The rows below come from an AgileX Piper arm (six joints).
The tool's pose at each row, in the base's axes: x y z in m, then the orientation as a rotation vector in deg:
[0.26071, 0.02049, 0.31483, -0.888, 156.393, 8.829]
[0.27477, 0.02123, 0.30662, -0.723, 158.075, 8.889]
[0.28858, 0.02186, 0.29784, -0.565, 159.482, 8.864]
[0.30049, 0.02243, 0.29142, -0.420, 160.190, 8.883]
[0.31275, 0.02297, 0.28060, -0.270, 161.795, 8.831]
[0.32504, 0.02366, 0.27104, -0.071, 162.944, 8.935]
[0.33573, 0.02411, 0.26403, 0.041, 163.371, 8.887]
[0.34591, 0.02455, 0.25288, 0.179, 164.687, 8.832]
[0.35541, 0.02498, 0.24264, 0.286, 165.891, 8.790]
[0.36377, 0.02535, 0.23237, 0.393, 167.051, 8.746]
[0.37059, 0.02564, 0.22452, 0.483, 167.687, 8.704]
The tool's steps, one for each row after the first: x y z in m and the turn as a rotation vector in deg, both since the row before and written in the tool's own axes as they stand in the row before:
[-0.00964, -0.00060, 0.01313, 0.040, 1.673, 0.211]
[-0.00958, -0.00072, 0.01326, 0.088, 1.395, 0.179]
[-0.00894, -0.00043, 0.01016, 0.030, 0.701, 0.139]
[-0.00792, -0.00091, 0.01428, 0.111, 1.592, 0.178]
[-0.00874, -0.00057, 0.01289, -0.008, 1.143, 0.205]
[-0.00820, -0.00048, 0.00980, 0.060, 0.419, 0.093]
[-0.00662, -0.00090, 0.01355, 0.100, 1.305, 0.153]
[-0.00651, -0.00076, 0.01234, 0.083, 1.195, 0.126]
[-0.00565, -0.00078, 0.01196, 0.082, 1.151, 0.123]
[-0.00492, -0.00057, 0.00915, 0.059, 0.629, 0.087]

